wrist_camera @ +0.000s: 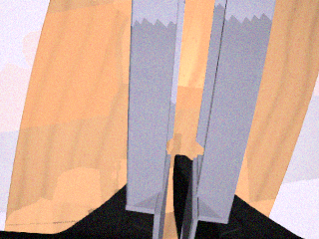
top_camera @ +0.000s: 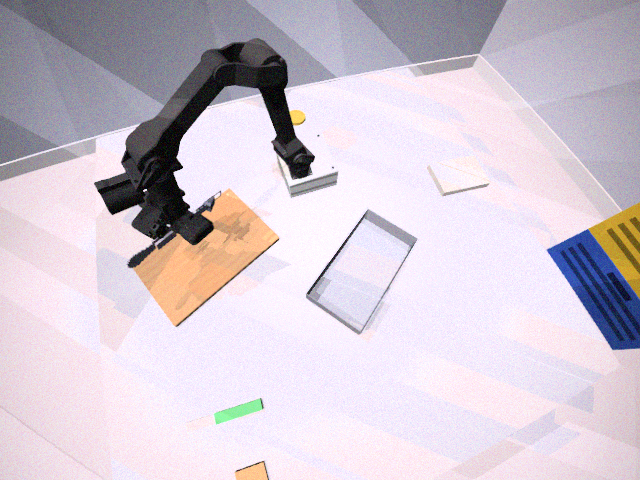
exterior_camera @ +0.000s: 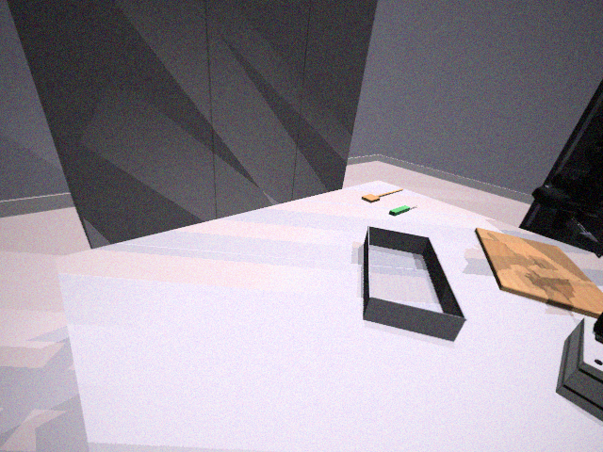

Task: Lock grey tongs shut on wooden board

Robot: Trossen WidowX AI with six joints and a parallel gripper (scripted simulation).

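The wooden board is 1 cm to the left of my gripper tip and 11 cm below it. Round my gripper tip: roasting tin: 18 cm ahead, 42 cm to the left, 9 cm below; then beige tile: 3 cm behind, 86 cm to the left, 11 cm below.
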